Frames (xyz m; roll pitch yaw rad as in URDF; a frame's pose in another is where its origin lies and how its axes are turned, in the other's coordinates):
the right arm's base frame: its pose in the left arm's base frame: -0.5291 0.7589 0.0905 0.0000 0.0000 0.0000
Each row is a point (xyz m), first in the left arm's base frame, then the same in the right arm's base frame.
Working: the left arm's base frame: its pose in the right arm's base frame: 0.5291 -0.7589 -0.0905 0.0000 0.0000 0.0000

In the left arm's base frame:
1: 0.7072 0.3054 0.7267
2: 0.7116 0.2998 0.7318
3: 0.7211 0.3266 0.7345
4: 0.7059 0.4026 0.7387
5: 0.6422 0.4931 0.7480
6: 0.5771 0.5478 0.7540
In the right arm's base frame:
1: 1.2363 -0.4535 0.6362
2: 1.2407 -0.4591 0.6413
3: 1.2502 -0.4323 0.6440
4: 1.2350 -0.3563 0.6482
5: 1.1713 -0.2658 0.6575
6: 1.1062 -0.2111 0.6635

